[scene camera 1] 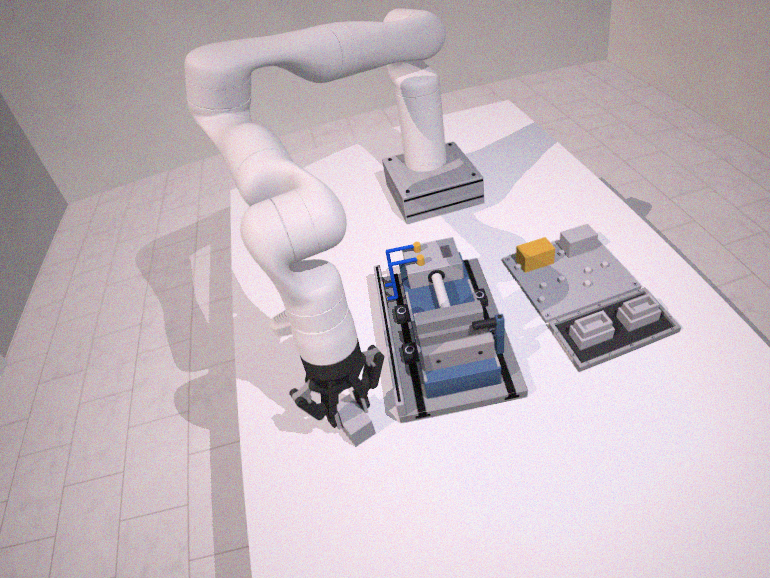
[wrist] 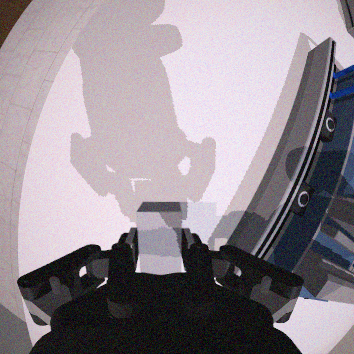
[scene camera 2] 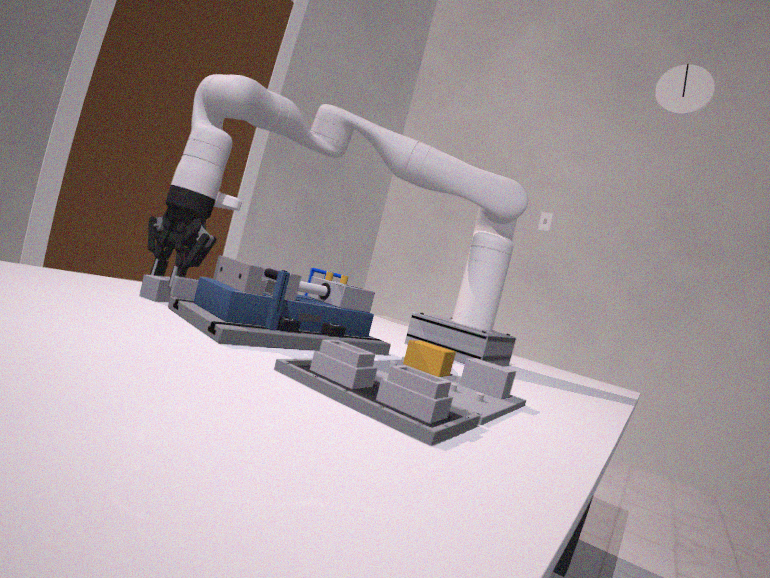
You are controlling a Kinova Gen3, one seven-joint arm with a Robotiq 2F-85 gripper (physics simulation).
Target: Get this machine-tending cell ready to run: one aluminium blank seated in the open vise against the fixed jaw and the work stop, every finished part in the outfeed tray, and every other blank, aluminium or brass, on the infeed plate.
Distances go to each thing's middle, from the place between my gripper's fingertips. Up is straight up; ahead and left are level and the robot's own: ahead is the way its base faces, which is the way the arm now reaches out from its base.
My gripper is now 5 cm past the outfeed tray [scene camera 2: 363,400], 44 cm to the right of it and 2 cm above it. The rest, counted from my hand: brass blank [scene camera 2: 429,358]: 24 cm behind, 37 cm to the left; then infeed plate [scene camera 1: 572,296]: 19 cm behind, 42 cm to the left, 2 cm below.
